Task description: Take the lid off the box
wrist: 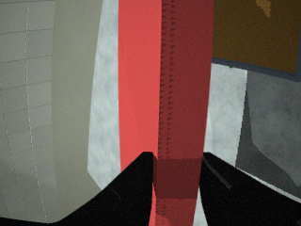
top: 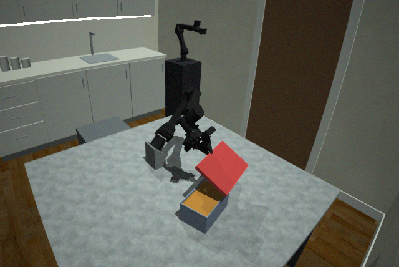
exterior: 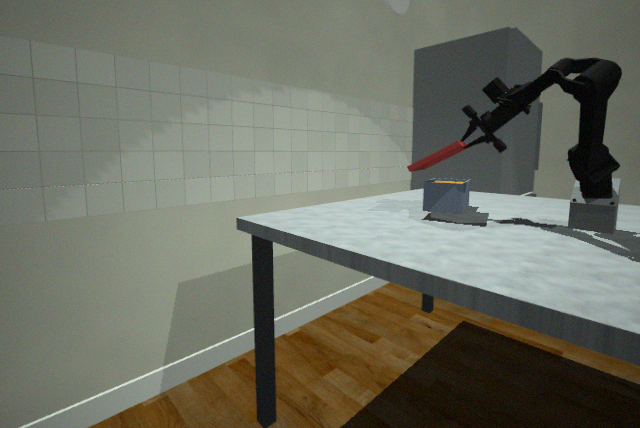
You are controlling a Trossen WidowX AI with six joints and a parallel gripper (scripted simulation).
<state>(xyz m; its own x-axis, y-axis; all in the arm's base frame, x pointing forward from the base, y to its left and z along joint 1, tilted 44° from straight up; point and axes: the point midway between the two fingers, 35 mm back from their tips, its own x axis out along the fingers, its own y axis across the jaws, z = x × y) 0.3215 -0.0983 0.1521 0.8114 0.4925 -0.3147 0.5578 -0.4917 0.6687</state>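
The red lid is 100 mm ahead of my hand, 60 mm below it and 20 mm to the left of it. The rest, counted from my hand: storage box 210 mm below, 100 mm to the right, 100 mm ahead.
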